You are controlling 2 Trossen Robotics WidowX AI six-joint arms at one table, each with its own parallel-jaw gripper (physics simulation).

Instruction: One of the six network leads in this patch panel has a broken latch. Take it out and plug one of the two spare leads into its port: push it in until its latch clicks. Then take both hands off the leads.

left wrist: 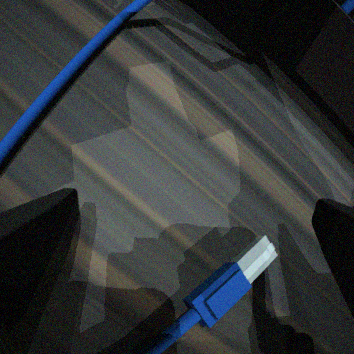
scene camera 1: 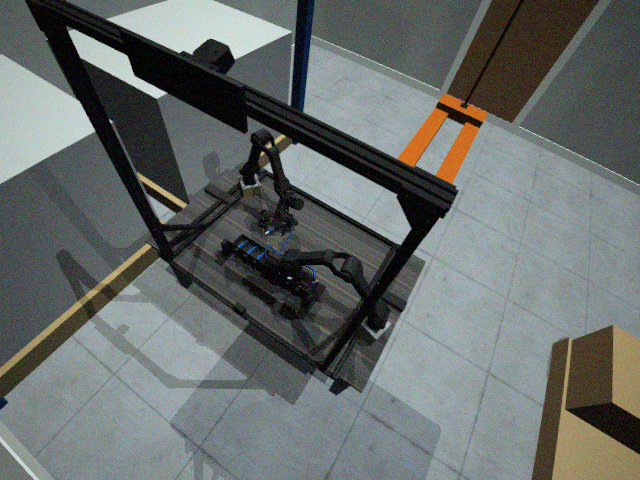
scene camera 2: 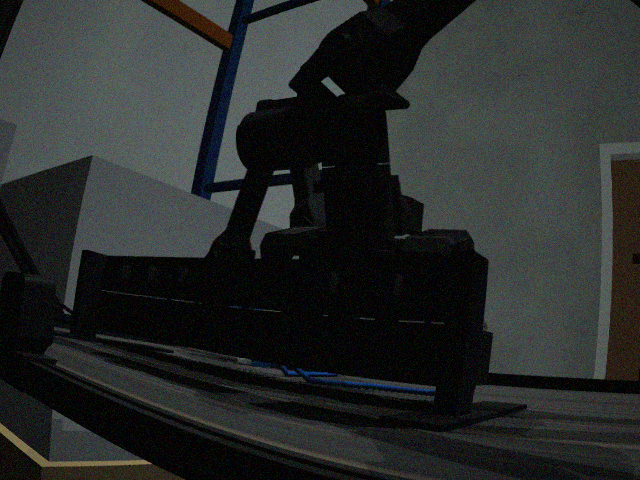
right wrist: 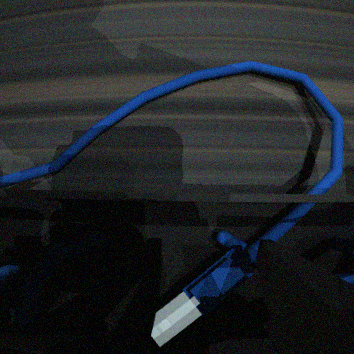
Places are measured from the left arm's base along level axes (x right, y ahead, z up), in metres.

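Where they show: left gripper, fingertip midpoint: (left wrist: 200, 206) (scene camera 1: 274, 233); right gripper, fingertip midpoint: (right wrist: 209, 250); left arm's base at its link origin: (scene camera 1: 249, 180); right arm's base at its link origin: (scene camera 1: 375, 322).
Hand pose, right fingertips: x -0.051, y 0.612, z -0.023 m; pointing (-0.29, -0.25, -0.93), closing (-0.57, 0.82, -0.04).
Things, the pixels of their top centre, and the offset from my right fingertips. "pt": a spot on its surface instead.
- loose lead's blue plug with clear tip, top centre: (left wrist: 245, 277) (scene camera 1: 269, 231) dx +0.037, dy -0.293, dz -0.033 m
- lead's plug at its top centre: (right wrist: 197, 301) dx +0.019, dy +0.008, dz -0.002 m
- blue cable at a spot on its surface: (left wrist: 73, 75) pt dx -0.006, dy -0.188, dz -0.042 m
- blue lead at a spot on its surface: (scene camera 2: 372, 384) pt dx -0.042, dy -0.066, dz -0.040 m
The patch panel (scene camera 1: 236, 245) (scene camera 2: 155, 315) stands on the table; several blue leads rise along its left part in scene camera 1. A loose lead's blue plug with clear tip (left wrist: 222, 295) (scene camera 1: 267, 232) lies on the table below my left gripper (left wrist: 200, 206) (scene camera 1: 277, 225), which is wide open and empty. My right gripper (right wrist: 209, 250) is partly open at the panel's right part; its fingertips are hidden behind the panel in scene camera 2. Another lead's plug (right wrist: 176, 319) shows between its dark fingers, not gripped. The broken latch and the port cannot be told.
A blue cable (left wrist: 75, 77) crosses the table near the loose plug. Another blue cable (right wrist: 250, 67) loops beside the panel in the right wrist view. A blue lead (scene camera 2: 372, 384) shows below the panel. A black gantry frame (scene camera 1: 330, 135) spans the table.
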